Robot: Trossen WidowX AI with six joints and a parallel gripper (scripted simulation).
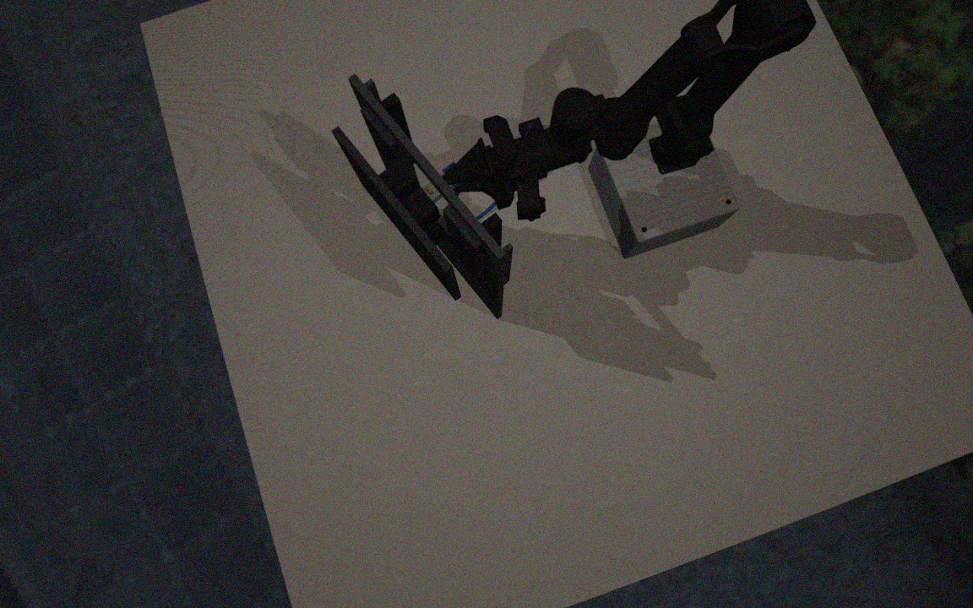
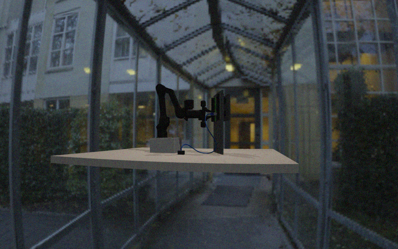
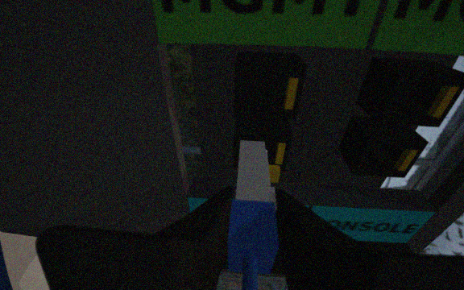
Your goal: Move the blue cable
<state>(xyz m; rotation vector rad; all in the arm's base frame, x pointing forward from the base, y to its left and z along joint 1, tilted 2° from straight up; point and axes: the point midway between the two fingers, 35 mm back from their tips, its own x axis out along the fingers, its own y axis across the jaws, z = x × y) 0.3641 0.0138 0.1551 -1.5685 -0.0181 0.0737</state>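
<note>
Now: the blue plug right at my gripper tip. From my gripper tip the other things lie so: black block: 26 cm below, 20 cm behind, 16 cm to the right.
</note>
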